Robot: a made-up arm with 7 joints.
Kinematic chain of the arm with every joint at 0, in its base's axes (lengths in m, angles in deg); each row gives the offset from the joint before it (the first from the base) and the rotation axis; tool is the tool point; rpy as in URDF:
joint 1: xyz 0 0 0.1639 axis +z
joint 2: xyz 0 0 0 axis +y
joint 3: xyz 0 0 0.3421 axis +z
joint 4: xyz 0.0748 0 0 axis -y
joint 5: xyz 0.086 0 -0.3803 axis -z
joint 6: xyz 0 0 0 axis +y
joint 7: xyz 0.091 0 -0.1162 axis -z
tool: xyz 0 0 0 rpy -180 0 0
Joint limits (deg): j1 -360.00..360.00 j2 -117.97..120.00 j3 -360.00..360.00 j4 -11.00..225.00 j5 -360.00..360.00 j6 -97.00..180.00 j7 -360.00..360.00
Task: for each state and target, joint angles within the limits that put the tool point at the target. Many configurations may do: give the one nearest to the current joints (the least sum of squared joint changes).
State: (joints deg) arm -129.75 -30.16 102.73 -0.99 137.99 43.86 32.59
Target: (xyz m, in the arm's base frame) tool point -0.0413 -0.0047 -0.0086
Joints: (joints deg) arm -168.13 1.11 61.32 -11.00 136.75 14.09 32.59
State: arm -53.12 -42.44 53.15 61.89 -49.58 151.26 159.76
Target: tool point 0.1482 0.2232 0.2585
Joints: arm -38.12 -50.63 90.73 42.03 -27.41 149.83 159.76
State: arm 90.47 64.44 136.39 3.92 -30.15 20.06 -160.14
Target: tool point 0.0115 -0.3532 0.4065
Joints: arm 112.79 44.97 158.51 25.86 -31.04 14.12 -160.14
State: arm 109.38 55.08 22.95 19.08 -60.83 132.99 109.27
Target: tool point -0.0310 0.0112 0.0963
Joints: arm 117.23 57.42 43.86 7.52 -12.85 138.36 109.27
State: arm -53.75 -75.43 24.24 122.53 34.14 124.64 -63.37
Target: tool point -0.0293 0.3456 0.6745
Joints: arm -50.43 -71.71 17.18 110.35 29.28 132.22 -63.37
